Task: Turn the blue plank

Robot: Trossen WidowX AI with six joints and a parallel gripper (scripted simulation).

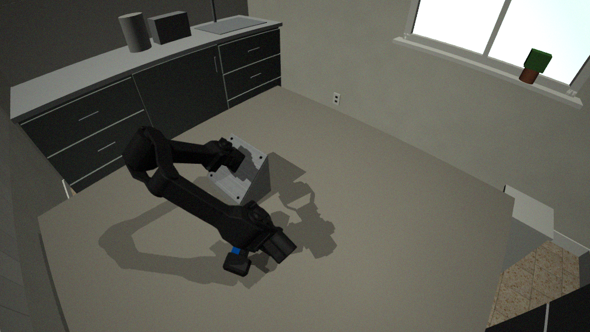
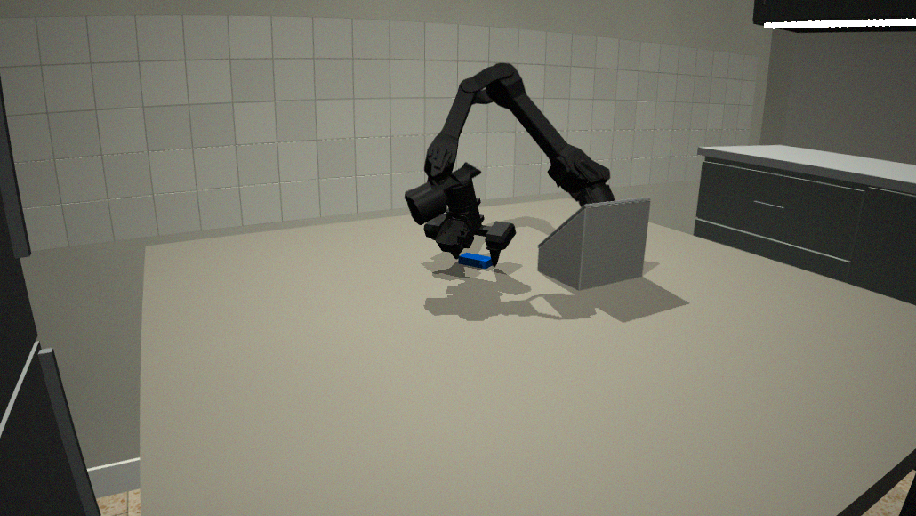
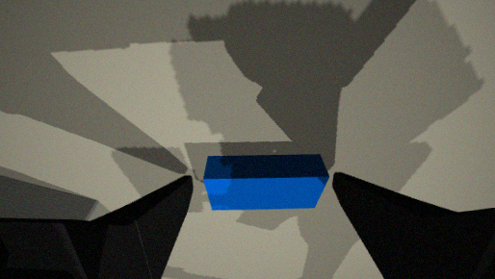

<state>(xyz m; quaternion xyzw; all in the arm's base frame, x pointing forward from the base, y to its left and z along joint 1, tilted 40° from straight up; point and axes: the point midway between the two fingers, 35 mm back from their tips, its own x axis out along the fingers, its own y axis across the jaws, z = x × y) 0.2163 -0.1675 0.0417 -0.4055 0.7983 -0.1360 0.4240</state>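
The blue plank is 10 mm behind my hand, 10 mm to the right of it and 30 mm below it.
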